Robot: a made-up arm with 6 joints. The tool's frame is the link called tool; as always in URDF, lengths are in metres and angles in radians.
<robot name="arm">
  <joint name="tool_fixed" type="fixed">
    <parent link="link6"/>
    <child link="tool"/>
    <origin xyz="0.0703 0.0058 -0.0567" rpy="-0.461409 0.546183 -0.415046"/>
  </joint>
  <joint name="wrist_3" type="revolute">
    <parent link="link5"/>
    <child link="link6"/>
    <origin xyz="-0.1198 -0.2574 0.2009" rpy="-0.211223 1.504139 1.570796"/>
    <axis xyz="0 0 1"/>
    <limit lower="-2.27" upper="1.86"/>
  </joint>
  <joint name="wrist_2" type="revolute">
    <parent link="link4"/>
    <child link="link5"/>
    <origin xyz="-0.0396 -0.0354 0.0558" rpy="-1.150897 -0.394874 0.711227"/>
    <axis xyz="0 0 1"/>
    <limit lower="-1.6" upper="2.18"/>
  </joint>
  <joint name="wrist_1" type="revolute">
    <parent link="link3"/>
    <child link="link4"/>
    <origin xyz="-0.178 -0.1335 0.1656" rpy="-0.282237 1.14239 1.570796"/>
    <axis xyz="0 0 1"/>
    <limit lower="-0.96" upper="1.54"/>
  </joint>
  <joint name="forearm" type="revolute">
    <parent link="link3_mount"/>
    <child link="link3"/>
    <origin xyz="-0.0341 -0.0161 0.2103" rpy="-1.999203 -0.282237 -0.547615"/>
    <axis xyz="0 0 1"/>
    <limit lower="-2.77" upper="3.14"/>
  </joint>
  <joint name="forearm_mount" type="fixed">
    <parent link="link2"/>
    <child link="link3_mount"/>
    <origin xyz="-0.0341 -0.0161 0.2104"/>
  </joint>
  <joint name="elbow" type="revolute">
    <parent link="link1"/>
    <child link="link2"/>
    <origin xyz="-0.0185 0.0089 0.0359" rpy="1.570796 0 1.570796"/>
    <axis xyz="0 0 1"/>
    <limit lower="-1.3" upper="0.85"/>
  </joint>
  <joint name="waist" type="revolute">
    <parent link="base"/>
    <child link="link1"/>
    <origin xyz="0.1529 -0.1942 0.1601" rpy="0 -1.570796 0"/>
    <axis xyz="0 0 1"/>
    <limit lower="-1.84" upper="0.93"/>
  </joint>
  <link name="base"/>
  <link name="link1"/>
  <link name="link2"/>
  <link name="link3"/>
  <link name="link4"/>
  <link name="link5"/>
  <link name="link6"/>
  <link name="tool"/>
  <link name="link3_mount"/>
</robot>
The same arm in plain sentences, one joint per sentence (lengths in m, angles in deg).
The arm has six revolute joints in a row. What follows holds with every joint at zero, and every direction is one of the base frame's. The first joint lies 0.1529 m along +x and 0.1942 m along -y and 0.1601 m along +z from the base frame's origin and turns about -x, from -105.42 to 53.29 deg. The second joint lies 0.0359 m along -x and 0.0089 m along +y and 0.0185 m along -z from the first joint and turns about +z, from -74.48 to 48.7 deg. The third joint lies 0.0322 m along +x and 0.0682 m along -y and 0.4207 m along +z from the second joint and turns about the direction (-0.716374, 0.572379, -0.398986), from -158.71 to 179.91 deg. The fourth joint lies 0.2726 m along -x and 0.0512 m along -y and 0.001 m along +z from the third joint and turns about -z, from -55 to 88.24 deg. The fifth joint lies 0.0154 m along -x and 0.0508 m along +y and 0.0558 m along -z from the fourth joint and turns about the direction (-0.917192, -0.130999, -0.376297), from -91.67 to 124.9 deg. The sixth joint lies 0.1461 m along -x and 0.1972 m along +y and 0.2465 m along -z from the fifth joint and turns about the direction (-0.392509, -0.272606, 0.87842), from -130.06 to 106.57 deg. The tool frame, which is the frame that the pose is given for, lies 0.0841 m along +x and 0.028 m along +y and 0.0183 m along -z from the sixth joint; its axes are the base frame's turned by roll -4.82, pitch 10.92 and yaw -6.42 deg (as in URDF: about the fixed x, then y, then z).
